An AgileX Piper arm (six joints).
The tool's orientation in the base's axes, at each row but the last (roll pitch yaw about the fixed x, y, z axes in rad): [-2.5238 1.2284 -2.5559]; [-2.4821 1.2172 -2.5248]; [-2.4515 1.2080 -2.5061]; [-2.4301 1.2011 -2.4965]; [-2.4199 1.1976 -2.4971]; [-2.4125 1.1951 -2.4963]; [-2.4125 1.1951 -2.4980]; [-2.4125 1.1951 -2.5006]
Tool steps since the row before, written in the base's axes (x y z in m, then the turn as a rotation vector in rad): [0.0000 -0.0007 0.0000 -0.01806 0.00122 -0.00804]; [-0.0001 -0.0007 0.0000 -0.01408 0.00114 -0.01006]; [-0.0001 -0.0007 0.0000 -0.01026 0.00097 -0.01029]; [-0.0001 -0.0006 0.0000 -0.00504 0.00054 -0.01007]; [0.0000 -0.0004 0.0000 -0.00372 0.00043 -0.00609]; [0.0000 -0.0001 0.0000 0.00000 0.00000 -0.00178]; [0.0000 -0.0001 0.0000 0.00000 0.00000 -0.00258]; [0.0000 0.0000 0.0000 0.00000 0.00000 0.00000]
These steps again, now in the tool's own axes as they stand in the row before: [0.0001 -0.0007 0.0000 0.01240 0.00269 -0.01521]; [0.0002 -0.0007 0.0000 0.01319 0.00308 -0.01083]; [0.0002 -0.0007 0.0000 0.01235 0.00305 -0.00710]; [0.0002 -0.0006 0.0000 0.01073 0.00274 -0.00212]; [0.0001 -0.0004 0.0000 0.00666 0.00173 -0.00193]; [0.0000 -0.0001 0.0000 0.00166 0.00044 0.00049]; [0.0000 -0.0001 0.0000 0.00240 0.00063 0.00071]; [0.0000 0.0000 0.0000 0.00000 0.00000 0.00000]
